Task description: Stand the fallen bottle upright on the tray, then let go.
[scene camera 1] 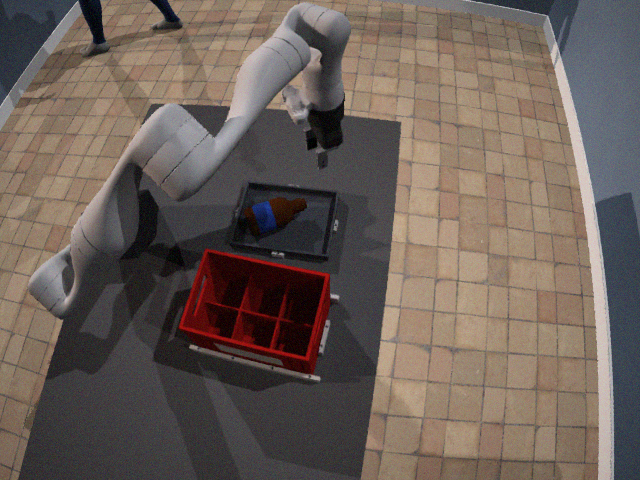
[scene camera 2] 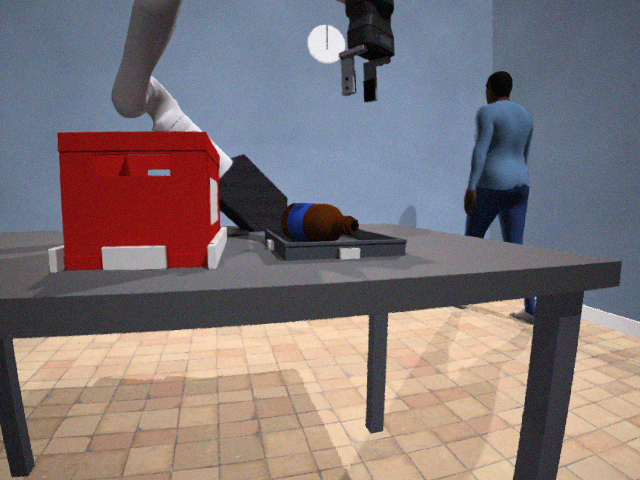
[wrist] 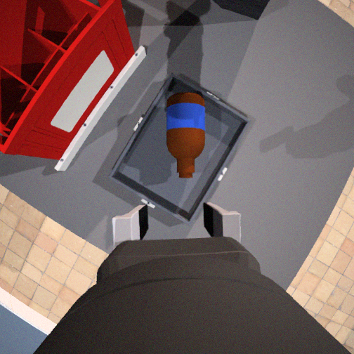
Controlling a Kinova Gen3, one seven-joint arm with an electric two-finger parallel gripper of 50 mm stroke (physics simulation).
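Frame: origin at the arm's base, x up, y ahead, z left, level; centimetres.
Seen in the pictures: gripper, fingertip midpoint: (scene camera 1: 317, 157) (scene camera 2: 360, 97); arm's base, link origin: (scene camera 2: 220, 173).
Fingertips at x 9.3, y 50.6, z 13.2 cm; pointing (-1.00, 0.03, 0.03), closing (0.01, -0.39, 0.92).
Observation:
Offsets run from my fingertips to a thing's top centre.
A brown bottle {dx -16.9, dy -11.0, dz -1.6 cm} (scene camera 1: 280, 210) (scene camera 2: 323, 222) (wrist: 185, 140) with a blue label lies on its side in the dark tray {dx -22.2, dy -9.0, dz -1.7 cm} (scene camera 1: 328, 227) (scene camera 2: 310, 251) (wrist: 231, 152). In the wrist view its neck points toward the fingers and its base is near the tray's far corner. My gripper (scene camera 1: 316, 150) (scene camera 2: 359, 88) (wrist: 175, 215) is open and empty. It hangs high above the table, past the neck end of the bottle, with its fingers apart and pointing down.
A tall red crate {dx -7.3, dy -13.3, dz -30.1 cm} (scene camera 1: 253, 347) (scene camera 2: 134, 206) (wrist: 85, 85) with compartments stands beside the tray, with white strips along its base. The arm's dark base block (scene camera 2: 253, 193) stands on the table (scene camera 1: 289, 428) (scene camera 2: 361, 289). A person (scene camera 2: 502, 139) stands beyond the table.

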